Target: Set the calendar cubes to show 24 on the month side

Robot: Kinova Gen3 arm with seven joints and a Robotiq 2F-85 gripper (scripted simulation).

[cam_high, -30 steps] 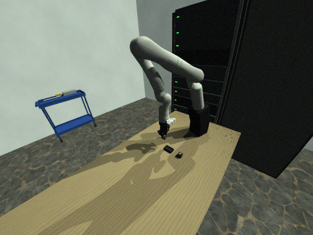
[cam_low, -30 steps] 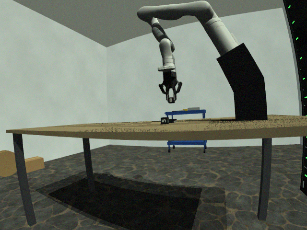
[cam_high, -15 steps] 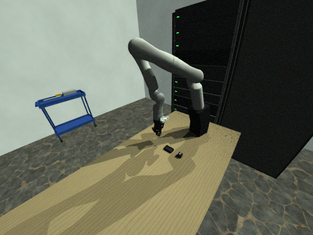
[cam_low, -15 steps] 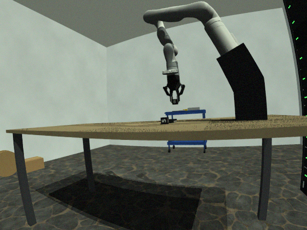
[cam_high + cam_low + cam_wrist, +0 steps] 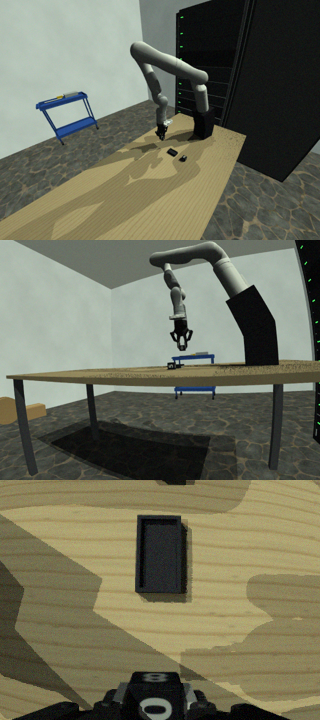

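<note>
My hand is 11 cm to the right of the black tray, 11 cm above it and 2 cm short of it. The rest, counted from my hand: black date cube 21 cm to the left, 10 cm below, 4 cm ahead; then black cube 1 cm below.
</note>
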